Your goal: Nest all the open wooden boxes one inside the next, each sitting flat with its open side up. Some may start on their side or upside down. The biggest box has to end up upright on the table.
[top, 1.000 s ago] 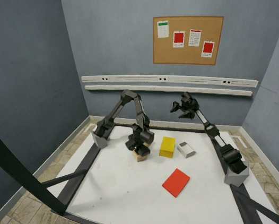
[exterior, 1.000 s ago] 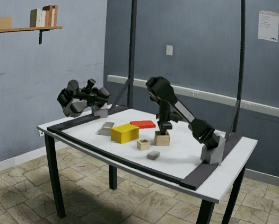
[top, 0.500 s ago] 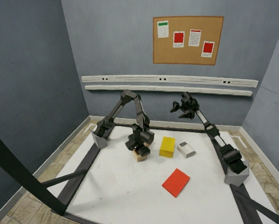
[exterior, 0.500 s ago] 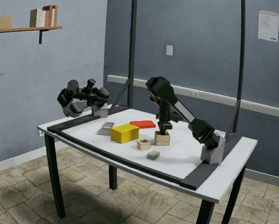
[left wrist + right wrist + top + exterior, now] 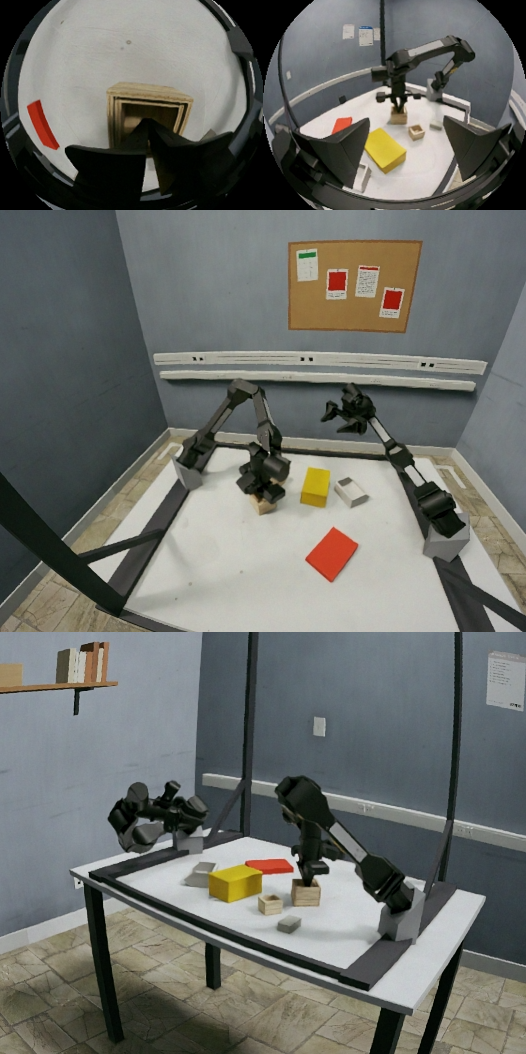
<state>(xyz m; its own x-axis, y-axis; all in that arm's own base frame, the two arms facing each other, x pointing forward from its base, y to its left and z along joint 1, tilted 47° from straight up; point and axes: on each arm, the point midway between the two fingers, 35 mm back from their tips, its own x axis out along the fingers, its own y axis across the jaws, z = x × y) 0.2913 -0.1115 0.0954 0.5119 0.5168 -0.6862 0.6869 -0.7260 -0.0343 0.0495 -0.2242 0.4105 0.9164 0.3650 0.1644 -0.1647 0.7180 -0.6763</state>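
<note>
Now: the small wooden box 13 cm ahead of my left hand, 6 cm below it and 2 cm to the right of it. Also, from my left hand: flat red block (26 cm to the right, 11 cm behind, 7 cm below); then grey tray (30 cm to the right, 14 cm ahead, 5 cm below); then small grey block (16 cm ahead, 9 cm to the left, 7 cm below).
</note>
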